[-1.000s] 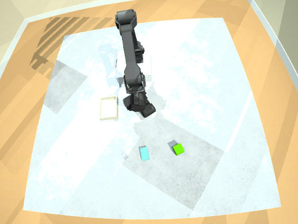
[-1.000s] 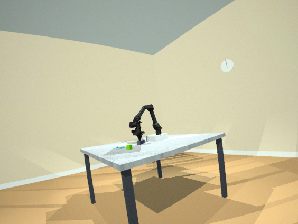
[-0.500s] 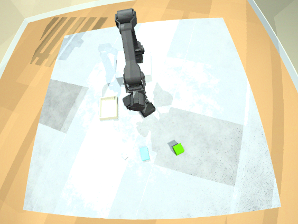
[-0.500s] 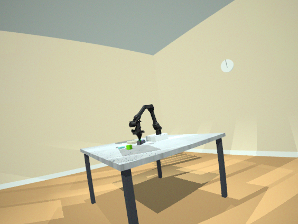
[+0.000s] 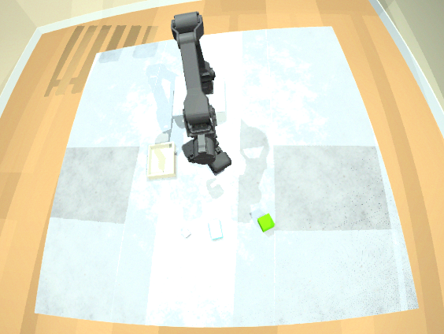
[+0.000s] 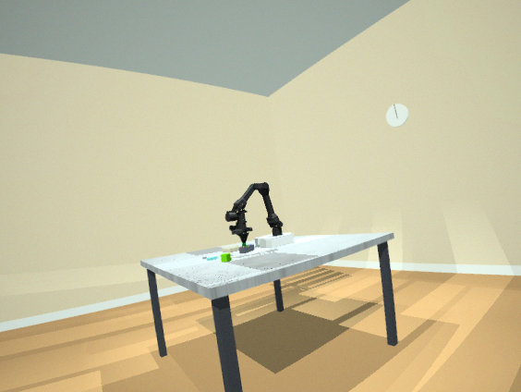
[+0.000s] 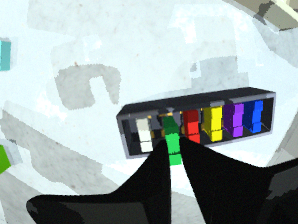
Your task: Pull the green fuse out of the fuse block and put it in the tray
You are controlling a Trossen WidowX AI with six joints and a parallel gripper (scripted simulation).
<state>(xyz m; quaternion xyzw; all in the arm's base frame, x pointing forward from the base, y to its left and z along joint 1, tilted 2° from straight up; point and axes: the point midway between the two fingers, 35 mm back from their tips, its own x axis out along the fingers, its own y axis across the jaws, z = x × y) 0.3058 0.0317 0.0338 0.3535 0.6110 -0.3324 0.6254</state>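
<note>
The cream tray is 20 cm to the right of my gripper tip, 5 cm below it and 2 cm behind it. From my gripper tip the other things lie so: lime cube (22 cm ahead, 17 cm to the left, 4 cm below); light blue flat piece (24 cm ahead, 5 cm below, 1 cm to the left); green fuse (1 cm below).
</note>
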